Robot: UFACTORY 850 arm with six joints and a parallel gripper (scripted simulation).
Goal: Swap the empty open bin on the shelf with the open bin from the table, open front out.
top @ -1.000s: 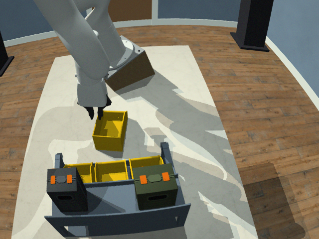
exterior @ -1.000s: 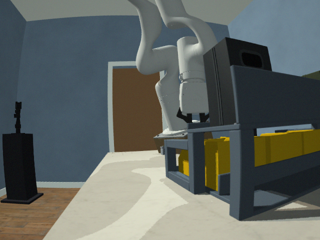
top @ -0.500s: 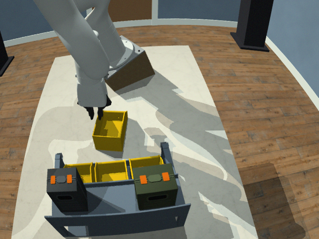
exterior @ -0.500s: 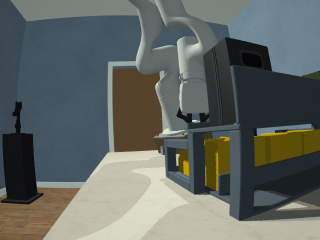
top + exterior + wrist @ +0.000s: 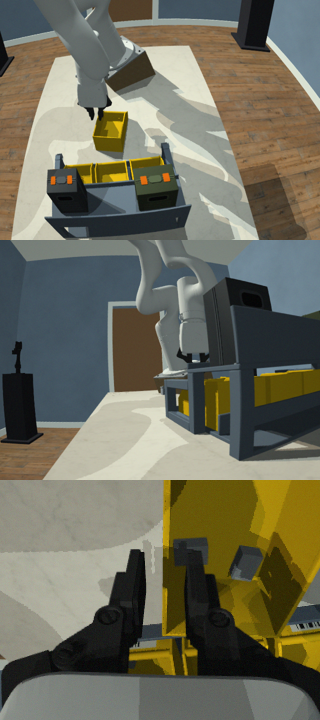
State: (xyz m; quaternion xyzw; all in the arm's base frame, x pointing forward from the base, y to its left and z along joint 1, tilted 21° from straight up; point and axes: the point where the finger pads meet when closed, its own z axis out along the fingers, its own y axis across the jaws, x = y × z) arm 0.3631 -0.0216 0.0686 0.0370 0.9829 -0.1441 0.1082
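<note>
My hand is 15 cm short of the shelf lip, 5 cm to the right of it and 9 cm above it. Also, from my hand: dark grey case (35 cm ahead, 4 cm to the right, 6 cm above); then green case (33 cm ahead, 19 cm to the left, 4 cm above).
</note>
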